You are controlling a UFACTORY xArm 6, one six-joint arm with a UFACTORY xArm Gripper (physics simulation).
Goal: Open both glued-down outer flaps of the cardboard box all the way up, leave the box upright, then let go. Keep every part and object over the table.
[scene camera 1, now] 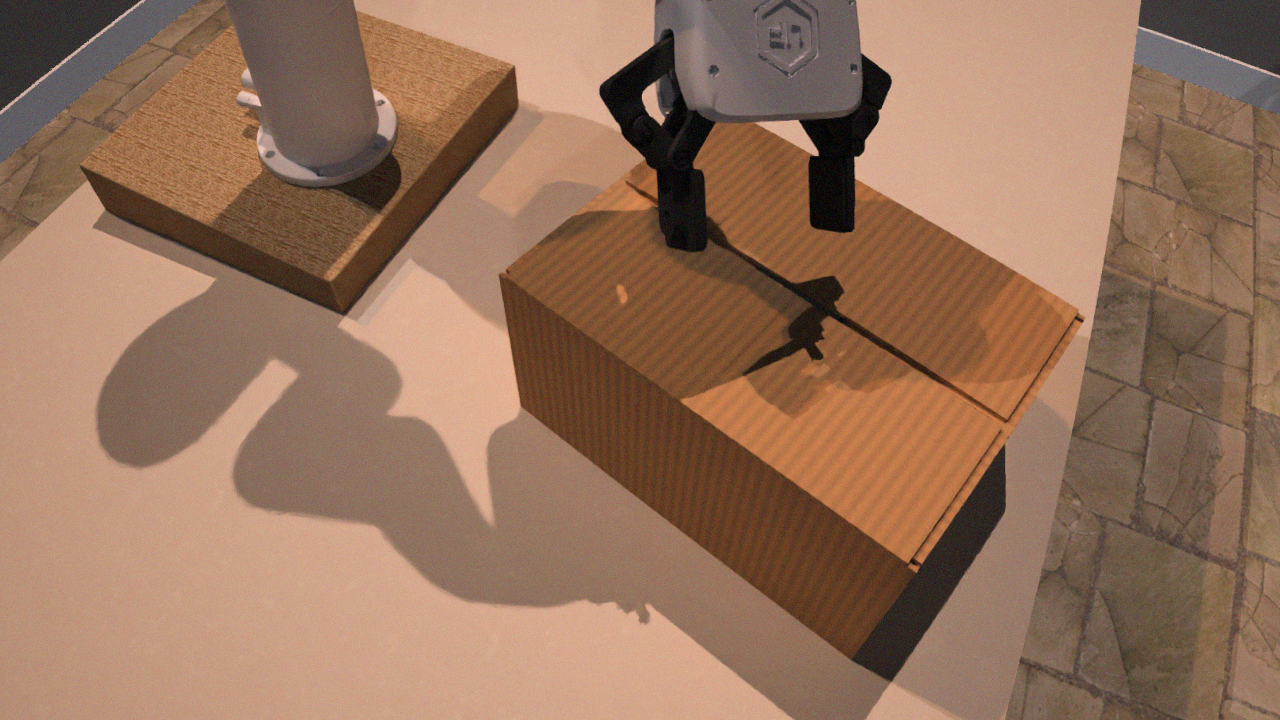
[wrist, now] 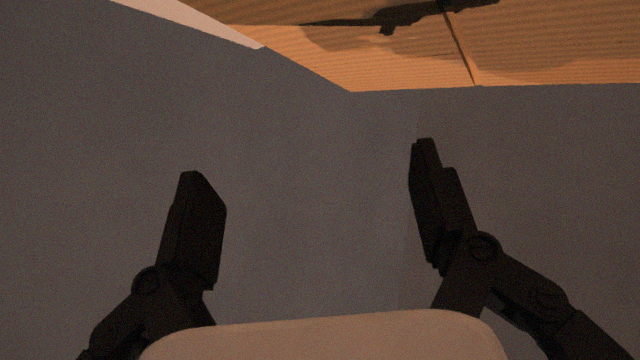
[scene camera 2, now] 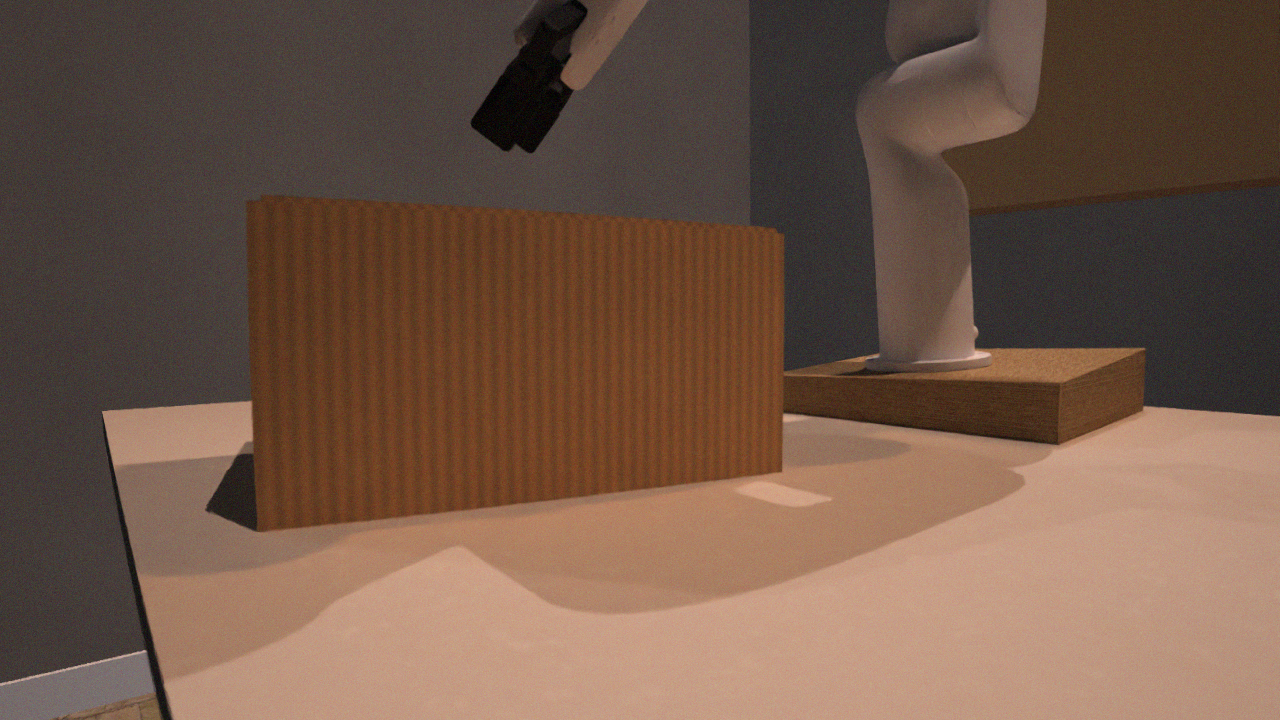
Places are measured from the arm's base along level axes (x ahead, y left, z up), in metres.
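Pixels of known places: gripper, between the fingertips: (scene camera 1: 762, 239) (wrist: 308, 175) (scene camera 2: 503, 141); arm's base, origin of its link: (scene camera 1: 328, 135) (scene camera 2: 927, 365).
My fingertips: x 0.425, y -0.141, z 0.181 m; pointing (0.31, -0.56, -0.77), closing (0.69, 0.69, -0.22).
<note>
Ahead of a thing's pixels: the offset from my fingertips to its middle. "pt": to the spot under its first point. Level surfaces: height alone.
The brown cardboard box @(dz -0.154, dx +0.022, dy +0.039 m) (scene camera 1: 662, 447) (scene camera 2: 519, 358) stands upright on the table. Its two outer flaps lie down flat, with a narrow seam between them. The near flap @(pt dz -0.076, dx +0.085, dy -0.059 m) (scene camera 1: 859, 456) lies on the side toward scene camera 1, and the far flap @(pt dz -0.076, dx +0.093, dy +0.099 m) (scene camera 1: 930, 259) lies beyond the seam. Parts of both flaps also show at the top of the wrist view. My gripper (scene camera 1: 759, 234) (scene camera 2: 508, 143) (wrist: 308, 175) is open with nothing between its fingers. It hangs above the box, tilted and apart from it, as scene camera 2 shows. The inside of the box is hidden.
The arm's base stands on a wooden block (scene camera 1: 429, 170) (scene camera 2: 930, 407) beside the box. The table @(dz -0.232 m) (scene camera 1: 223, 608) (scene camera 2: 805, 644) has an edge close to the box's right end in the scene camera 1 view. Stone floor (scene camera 1: 1154, 501) shows beyond that edge.
</note>
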